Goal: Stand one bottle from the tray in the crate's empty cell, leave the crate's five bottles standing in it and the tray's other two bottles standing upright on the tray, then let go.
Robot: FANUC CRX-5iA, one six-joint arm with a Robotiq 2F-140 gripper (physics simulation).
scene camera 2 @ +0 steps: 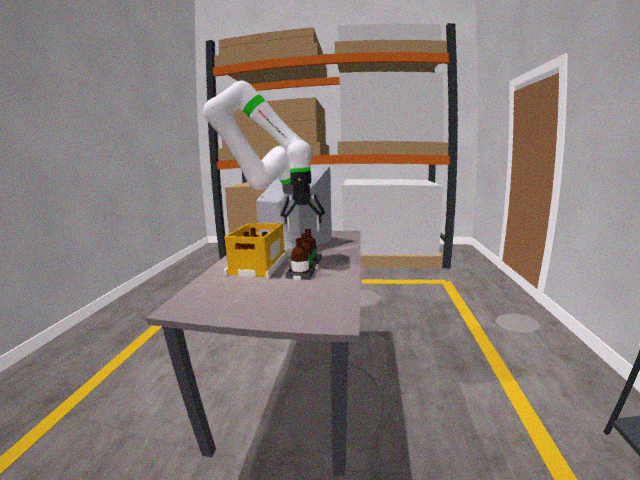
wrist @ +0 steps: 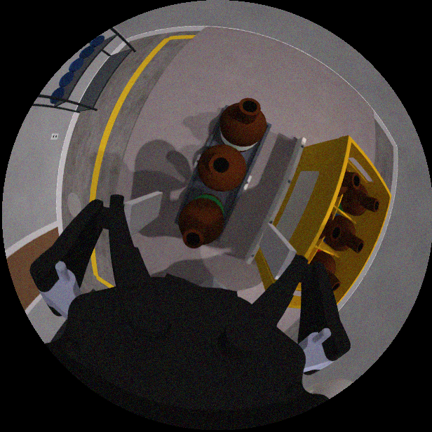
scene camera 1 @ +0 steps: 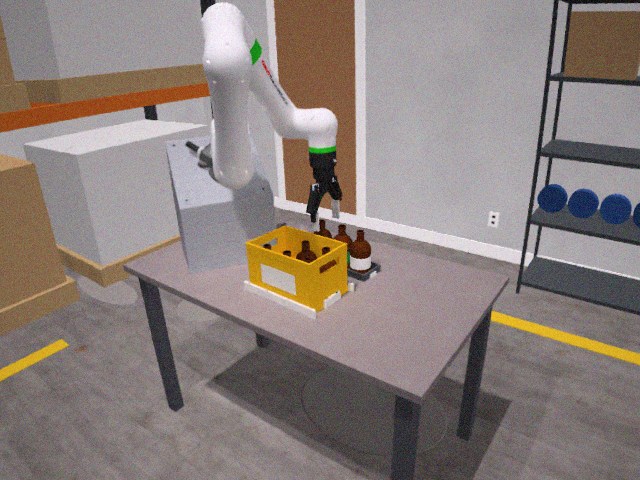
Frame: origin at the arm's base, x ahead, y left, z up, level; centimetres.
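Seen in the pictures: gripper, fingertip midpoint: (scene camera 2: 303,231) (scene camera 1: 326,224).
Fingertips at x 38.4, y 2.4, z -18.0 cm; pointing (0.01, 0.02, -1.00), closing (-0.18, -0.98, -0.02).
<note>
Offsets run from my fingertips to a thing's middle. "spot": to the spot under its first point. Level surfaces: height alone.
My gripper (scene camera 1: 325,214) (scene camera 2: 303,219) (wrist: 211,219) is open and empty, pointing down, fingertips a little above the tray bottles, near the robot-side end of their row. Three brown bottles stand upright in a row on the dark tray @[spot: dx +18.6, dy -6.2, dz -14.7 cm] (scene camera 1: 369,275) (wrist: 233,201): the white-labelled bottle @[dx +14.1, dy -2.8, dz -7.6 cm] (scene camera 1: 360,250) (scene camera 2: 299,260) (wrist: 243,125) at the end away from the robot, the middle bottle @[dx +6.3, dy -0.3, dz -7.6 cm] (scene camera 1: 342,235) (wrist: 221,167), and the robot-side bottle @[dx -2.7, dy +2.1, dz -7.6 cm] (scene camera 1: 323,227) (wrist: 201,220). The yellow crate @[dx -1.2, dy -22.4, dz -7.1 cm] (scene camera 1: 307,289) (scene camera 2: 240,260) (wrist: 327,185) holds several brown bottles @[dx +0.2, dy -18.1, dz -7.3 cm] (scene camera 1: 306,250) (wrist: 354,200); its walls and a finger hide part of the cells.
White strips @[spot: dx -2.9, dy -32.7, dz -13.5 cm] (scene camera 1: 279,298) (wrist: 302,145) line the crate's base on the table @[dz -15.8 cm] (scene camera 1: 413,310) (scene camera 2: 258,304). The crate's wall stands close beside the tray, and one finger is near it in the wrist view. The grey robot pedestal (scene camera 1: 222,232) is at the table's far end. A shelf rack (scene camera 1: 573,227) stands off the table.
</note>
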